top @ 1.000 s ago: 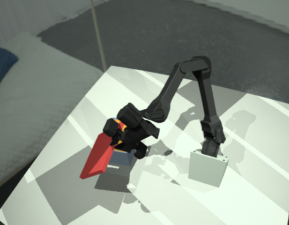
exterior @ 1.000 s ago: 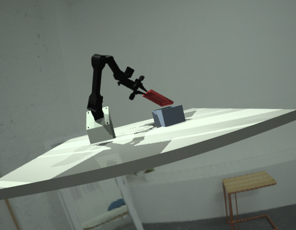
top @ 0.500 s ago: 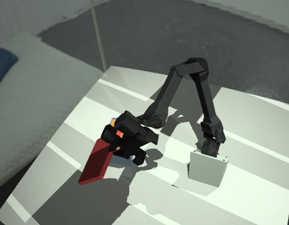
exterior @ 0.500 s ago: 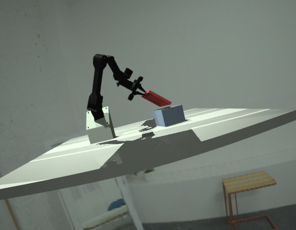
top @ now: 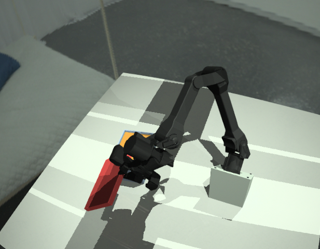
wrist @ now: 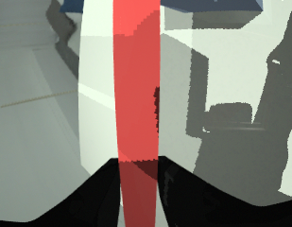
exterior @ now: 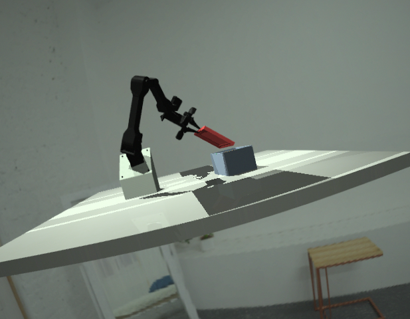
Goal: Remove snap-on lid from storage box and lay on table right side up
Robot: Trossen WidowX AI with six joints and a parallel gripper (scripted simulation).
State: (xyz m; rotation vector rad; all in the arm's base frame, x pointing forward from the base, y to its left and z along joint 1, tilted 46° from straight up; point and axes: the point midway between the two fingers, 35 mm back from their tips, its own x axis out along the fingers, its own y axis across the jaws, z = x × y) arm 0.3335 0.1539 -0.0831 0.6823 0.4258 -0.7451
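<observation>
Now: gripper tip 6 cm short of the red lid and 5 cm above it. Also, from my gripper tip: storage box: 8 cm ahead, 22 cm to the right, 18 cm below.
</observation>
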